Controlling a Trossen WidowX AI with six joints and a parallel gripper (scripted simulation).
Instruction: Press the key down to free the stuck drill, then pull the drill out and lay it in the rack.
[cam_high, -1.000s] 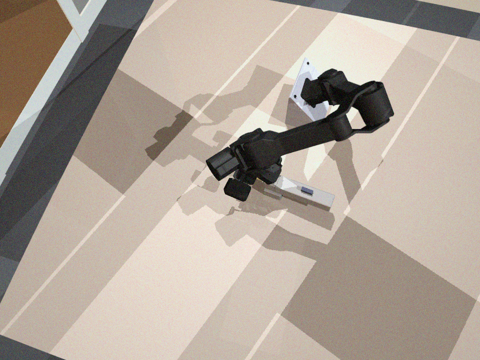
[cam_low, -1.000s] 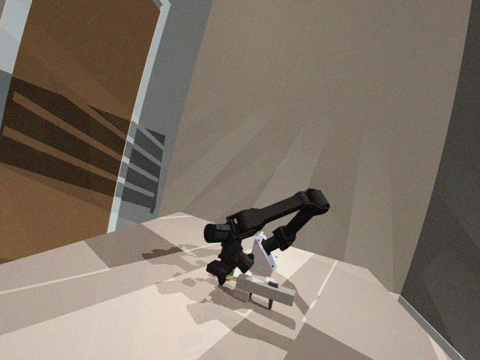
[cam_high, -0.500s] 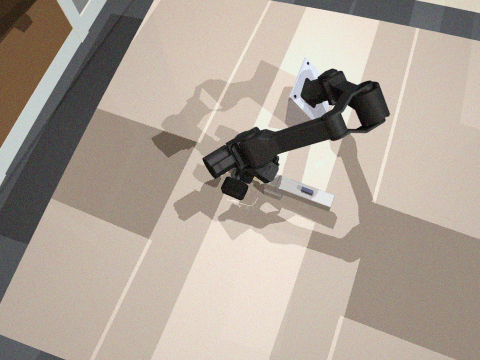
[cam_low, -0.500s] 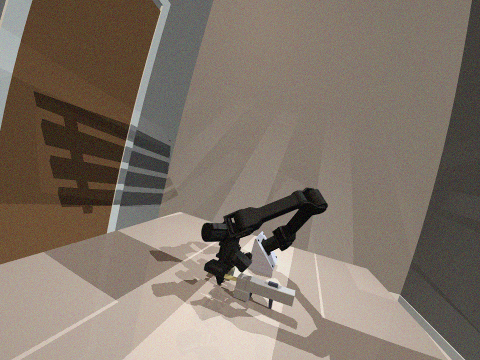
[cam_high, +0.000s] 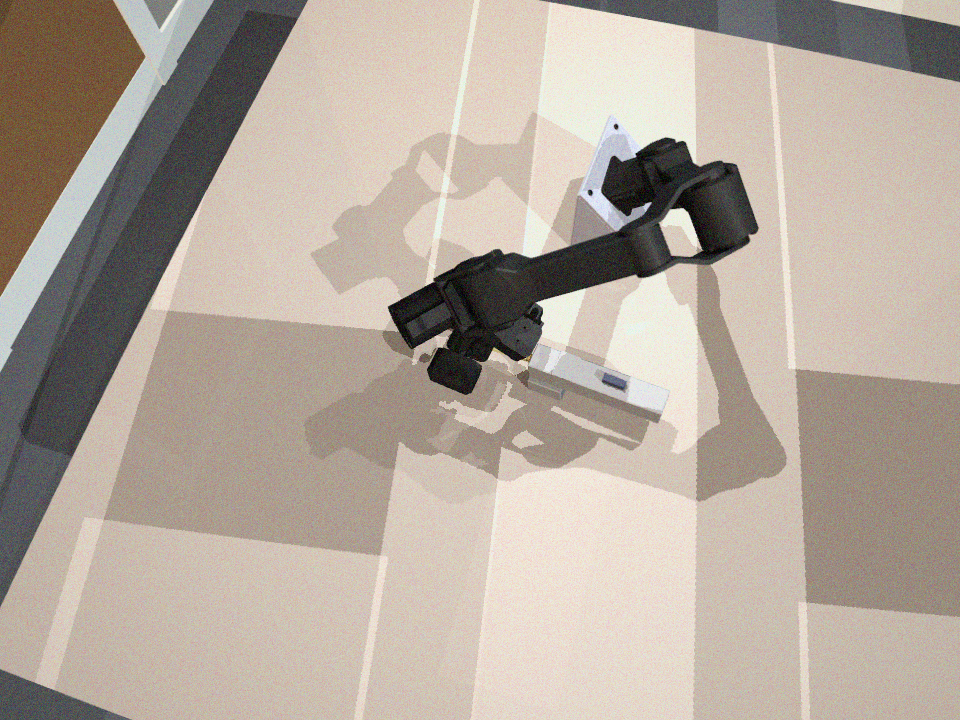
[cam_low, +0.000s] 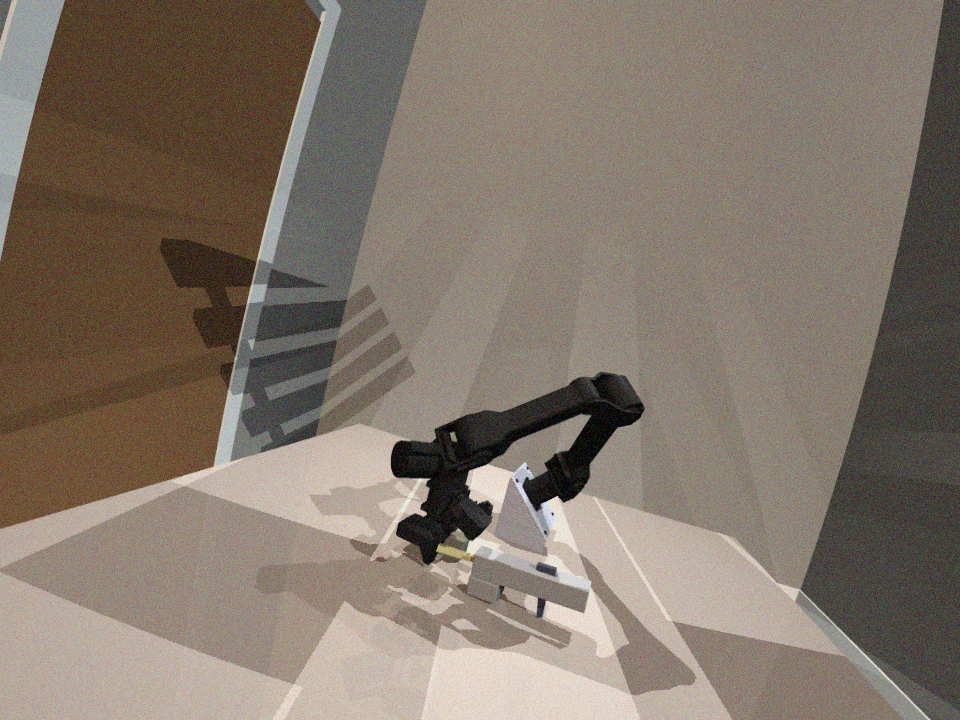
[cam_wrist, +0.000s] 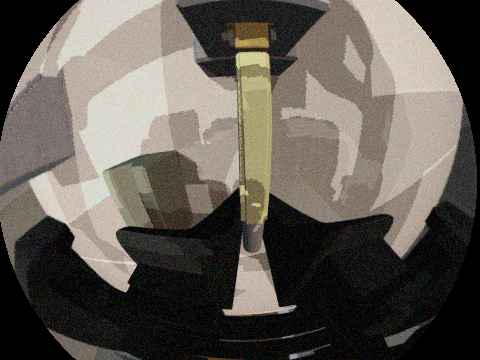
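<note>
The drill is 4 cm to the left of my gripper tip and 4 cm above it. Also, from my gripper tip: olive rack: 8 cm behind, 1 cm to the left, 1 cm above; grey block: 2 cm ahead, 17 cm to the left, 4 cm above; dark blue key: 2 cm ahead, 19 cm to the left, 5 cm above.
</note>
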